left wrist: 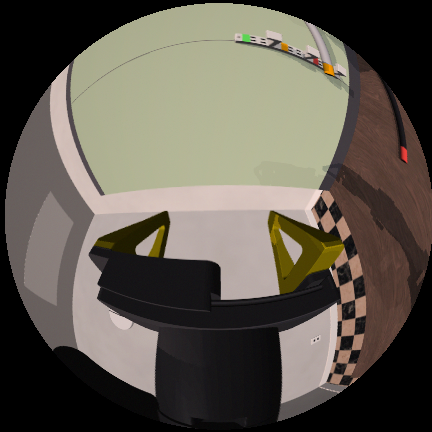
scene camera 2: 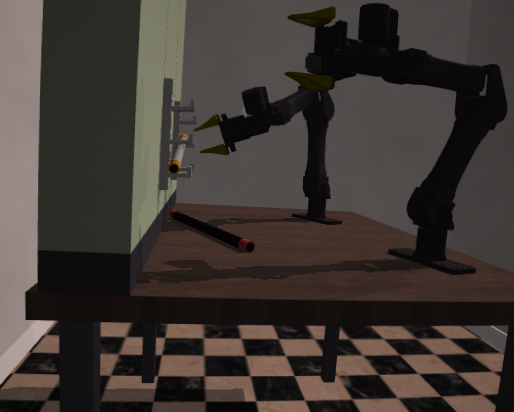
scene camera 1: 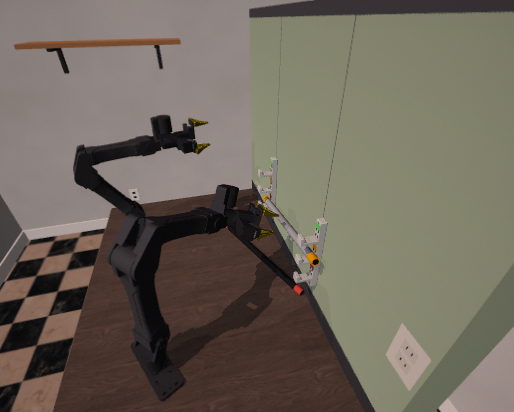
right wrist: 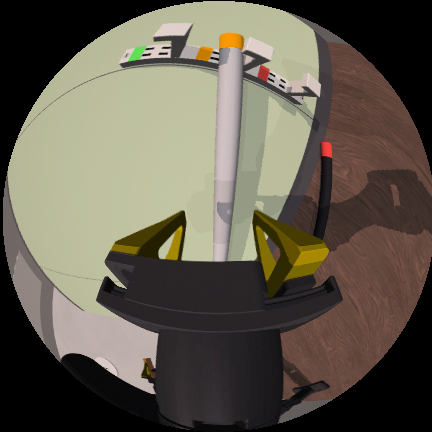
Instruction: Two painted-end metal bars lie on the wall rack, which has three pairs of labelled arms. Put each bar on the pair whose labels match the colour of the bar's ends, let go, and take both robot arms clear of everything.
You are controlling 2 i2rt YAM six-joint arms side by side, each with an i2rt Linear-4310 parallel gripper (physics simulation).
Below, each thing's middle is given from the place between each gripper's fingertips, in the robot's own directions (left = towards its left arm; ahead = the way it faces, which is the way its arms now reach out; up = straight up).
Scene:
I see my left gripper 48 cm to the left of the grey orange-ended bar (right wrist: pixel 230 59), 19 cm above it and 12 cm short of it. From my left hand the other things lie so: black red-ended bar (scene camera 2: pixel 248 246) 39 cm to the right, 39 cm below, 6 cm ahead; wall socket plate (scene camera 1: pixel 422 362) 102 cm to the right, 10 cm below, 7 cm ahead.
Right now the grey orange-ended bar is 5 cm ahead of my right hand, 2 cm to the left of it and 3 cm below it. Also, from my right hand: black red-ended bar 2 cm behind, 11 cm to the left, 23 cm below; then wall socket plate 52 cm to the right, 6 cm above.

